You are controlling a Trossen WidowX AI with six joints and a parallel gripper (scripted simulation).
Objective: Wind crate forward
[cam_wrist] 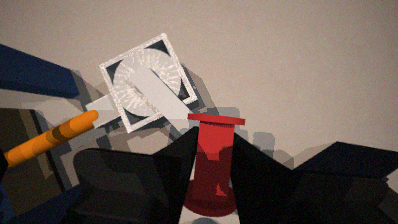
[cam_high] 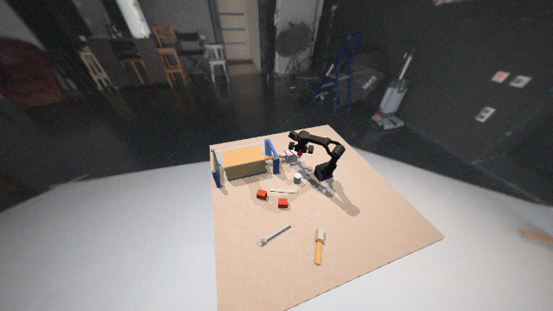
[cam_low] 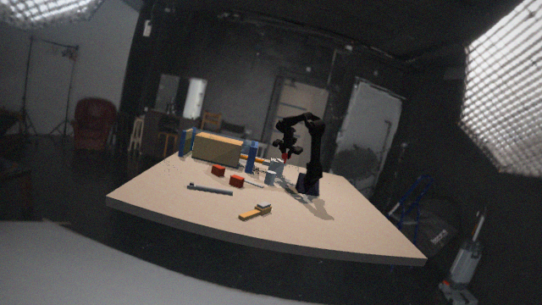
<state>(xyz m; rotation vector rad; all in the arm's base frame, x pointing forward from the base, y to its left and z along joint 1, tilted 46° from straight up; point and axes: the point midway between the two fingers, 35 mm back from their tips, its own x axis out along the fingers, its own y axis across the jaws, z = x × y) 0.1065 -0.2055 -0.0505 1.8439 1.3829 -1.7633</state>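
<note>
The grey winch lies 1 cm ahead of my gripper tip, 9 cm to the right of it and 10 cm below it. Also, from my gripper tip: red knob (1 cm ahead, 1 cm to the left); blue steel frame (19 cm ahead, 11 cm to the right, 3 cm below); winch handle (2 cm ahead, 3 cm to the right, 3 cm below).
</note>
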